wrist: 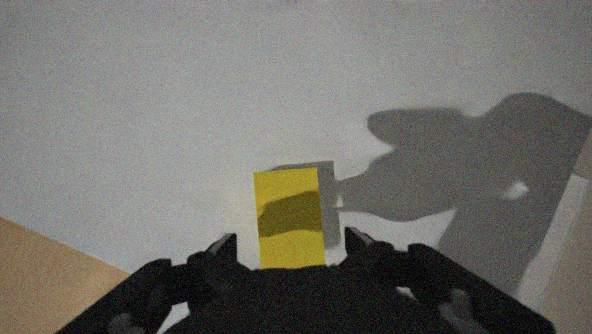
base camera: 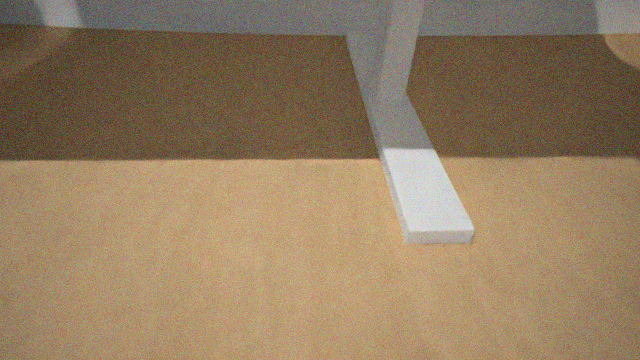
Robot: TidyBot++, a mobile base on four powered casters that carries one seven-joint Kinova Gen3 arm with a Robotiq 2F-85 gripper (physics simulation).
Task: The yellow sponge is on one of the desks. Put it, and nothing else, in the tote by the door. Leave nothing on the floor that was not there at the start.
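Places are measured from the arm's base along level axes (x ahead, y left, z up), in centimetres.
Where they show: gripper, fingertip midpoint: (wrist: 291, 242).
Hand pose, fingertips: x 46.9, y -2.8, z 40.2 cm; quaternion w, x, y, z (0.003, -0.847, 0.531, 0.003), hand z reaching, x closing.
Each offset is from my fingertips to the top centre of the thing. "spot": to the spot under its first point. Level surfaces: height alone.
The yellow sponge {dx +0.7, dy +0.4, dz -3.3 cm} (wrist: 291, 182) lies on the pale desk top {dz -7.8 cm} (wrist: 150, 125) in the wrist view, a little below the centre. Its lower end is hidden behind the gripper body, and a dark shadow band crosses it. My gripper (wrist: 291, 242) is open, with one fingertip to the left and one to the right of the sponge and a gap on each side. The height between fingertips and sponge is hard to tell. The tote does not show in either view.
In the wrist view the arm's shadow falls on the desk at the right, and desk edges show at lower left and right. In the base camera view a white desk foot {spot: dx -4.8, dy -15.6, dz -77.3 cm} (base camera: 427, 195) stands on the tan floor {dz -79.8 cm} (base camera: 200, 260), with its leg {spot: dx +20.1, dy -16.9, dz -68.5 cm} (base camera: 400, 55) rising from it.
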